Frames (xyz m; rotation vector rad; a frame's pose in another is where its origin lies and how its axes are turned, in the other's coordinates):
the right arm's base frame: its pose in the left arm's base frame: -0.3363 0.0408 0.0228 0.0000 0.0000 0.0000
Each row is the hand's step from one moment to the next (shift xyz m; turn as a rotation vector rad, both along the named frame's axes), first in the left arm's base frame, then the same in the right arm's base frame.
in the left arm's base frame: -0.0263 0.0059 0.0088 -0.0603 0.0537 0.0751
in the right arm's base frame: -0.0263 0.0059 0.0088 -0.0603 0.0537 0.0751
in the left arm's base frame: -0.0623 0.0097 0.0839 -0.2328 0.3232 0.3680
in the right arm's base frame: -0.0623 0.0097 0.0839 -0.2328 0.3232 0.3680
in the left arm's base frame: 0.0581 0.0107 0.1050 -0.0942 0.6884 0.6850
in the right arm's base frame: 0.0581 0.0107 0.1050 -0.0942 0.6884 0.6850
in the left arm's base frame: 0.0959 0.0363 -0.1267 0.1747 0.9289 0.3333
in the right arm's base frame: 0.0959 0.0363 -0.1267 0.1747 0.9289 0.3333
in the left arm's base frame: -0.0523 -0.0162 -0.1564 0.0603 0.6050 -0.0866
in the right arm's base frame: -0.0523 -0.0162 -0.1564 0.0603 0.6050 -0.0866
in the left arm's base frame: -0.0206 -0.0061 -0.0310 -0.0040 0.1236 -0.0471
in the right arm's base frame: -0.0206 -0.0061 -0.0310 -0.0040 0.1236 -0.0471
